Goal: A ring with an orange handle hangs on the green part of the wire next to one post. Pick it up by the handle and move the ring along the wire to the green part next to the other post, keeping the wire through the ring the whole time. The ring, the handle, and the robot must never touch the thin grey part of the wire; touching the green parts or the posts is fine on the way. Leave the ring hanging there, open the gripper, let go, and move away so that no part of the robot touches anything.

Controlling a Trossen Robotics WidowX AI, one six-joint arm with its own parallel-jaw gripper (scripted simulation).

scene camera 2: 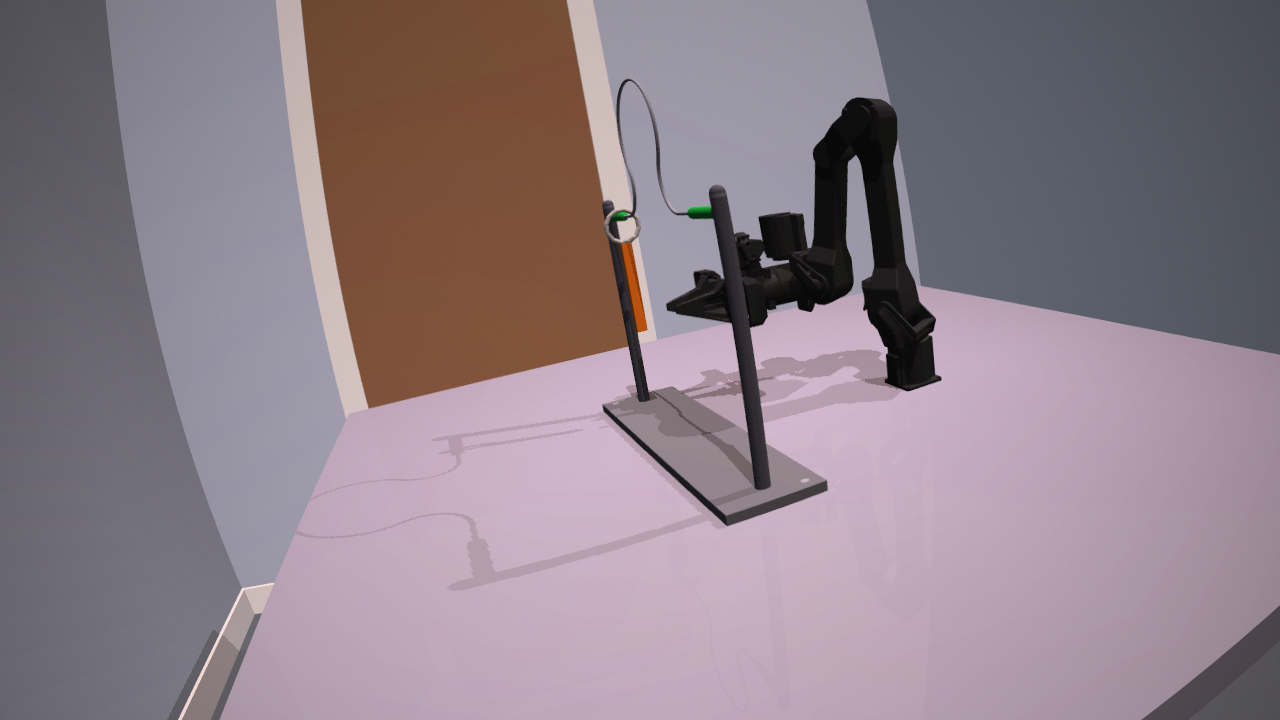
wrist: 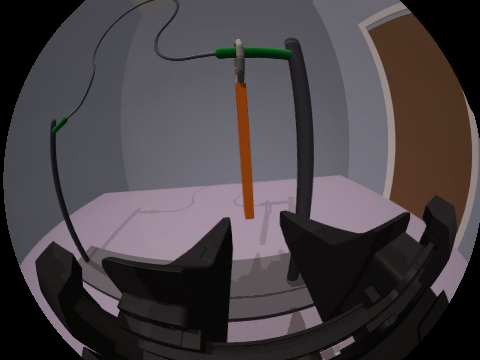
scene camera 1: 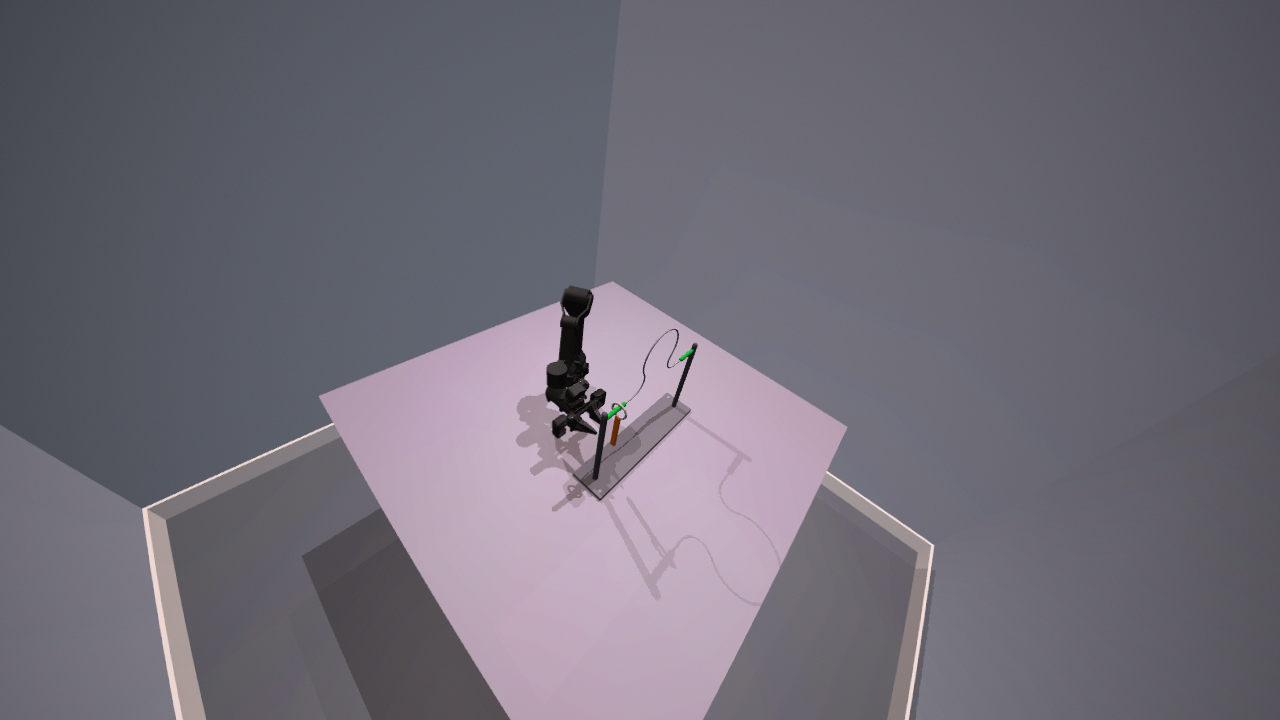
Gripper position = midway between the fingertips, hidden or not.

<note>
In view: the gripper [scene camera 2: 671,308] and a ring [scene camera 2: 628,258].
The ring also shows in the wrist view [wrist: 241,93]. The gripper also shows in the wrist view [wrist: 255,220] and in scene camera 1 [scene camera 1: 601,429].
</note>
